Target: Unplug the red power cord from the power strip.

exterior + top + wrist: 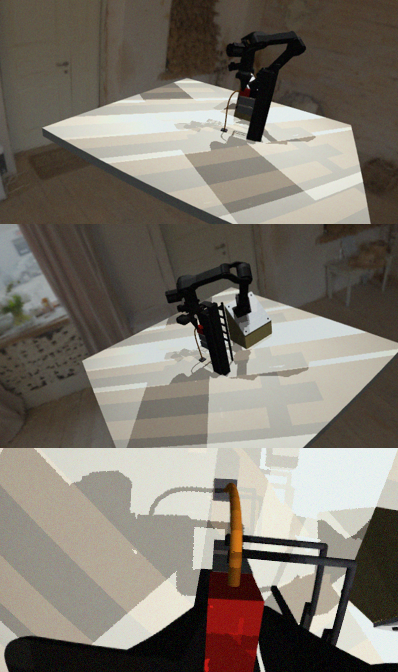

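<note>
The red plug is 10 mm behind my gripper tip and 30 mm to the left of it. Also, from my gripper tip: black power strip 20 mm behind, 100 mm to the left, 60 mm below; then black ladder-like frame 110 mm behind, 70 mm to the left, 60 mm below.
</note>
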